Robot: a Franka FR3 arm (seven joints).
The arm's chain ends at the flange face. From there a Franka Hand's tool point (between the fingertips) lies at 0.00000 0.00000 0.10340 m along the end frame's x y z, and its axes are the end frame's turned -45 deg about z.
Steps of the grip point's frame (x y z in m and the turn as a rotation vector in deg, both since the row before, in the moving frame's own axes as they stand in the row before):
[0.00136, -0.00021, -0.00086, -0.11, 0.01, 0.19]
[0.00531, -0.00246, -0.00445, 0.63, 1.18, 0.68]
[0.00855, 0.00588, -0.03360, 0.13, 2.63, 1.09]
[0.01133, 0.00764, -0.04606, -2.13, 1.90, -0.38]
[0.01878, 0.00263, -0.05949, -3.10, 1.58, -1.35]
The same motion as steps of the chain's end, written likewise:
[0.00066, -0.00124, -0.00086, -0.07, 0.08, 0.19]
[0.00130, -0.00319, -0.00442, 1.28, 0.39, 0.68]
[0.00698, 0.00160, -0.03349, 1.95, 1.77, 1.09]
[0.00827, -0.00289, -0.04593, -0.16, 2.85, -0.38]
[0.00915, -0.01329, -0.05930, -1.07, 3.31, -1.35]

